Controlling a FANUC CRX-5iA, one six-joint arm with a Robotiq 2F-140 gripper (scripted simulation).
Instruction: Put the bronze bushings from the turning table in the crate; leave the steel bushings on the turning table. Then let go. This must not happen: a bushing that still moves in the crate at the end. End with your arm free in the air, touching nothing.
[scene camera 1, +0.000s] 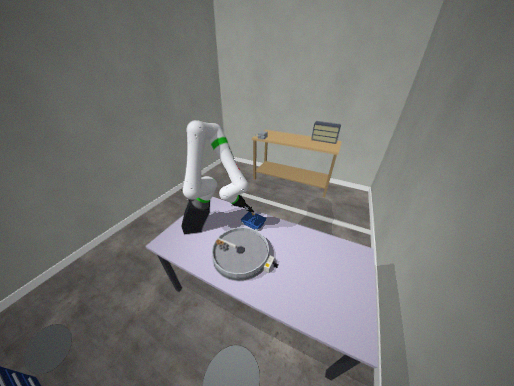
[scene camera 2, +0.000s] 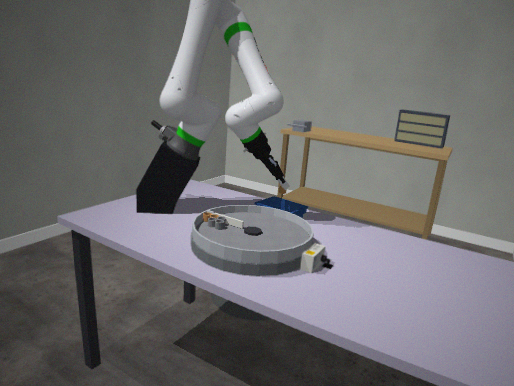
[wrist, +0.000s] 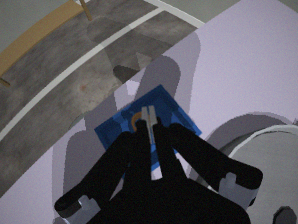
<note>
In view: the gripper (wrist: 149, 114) and a blue crate (wrist: 166, 107).
</note>
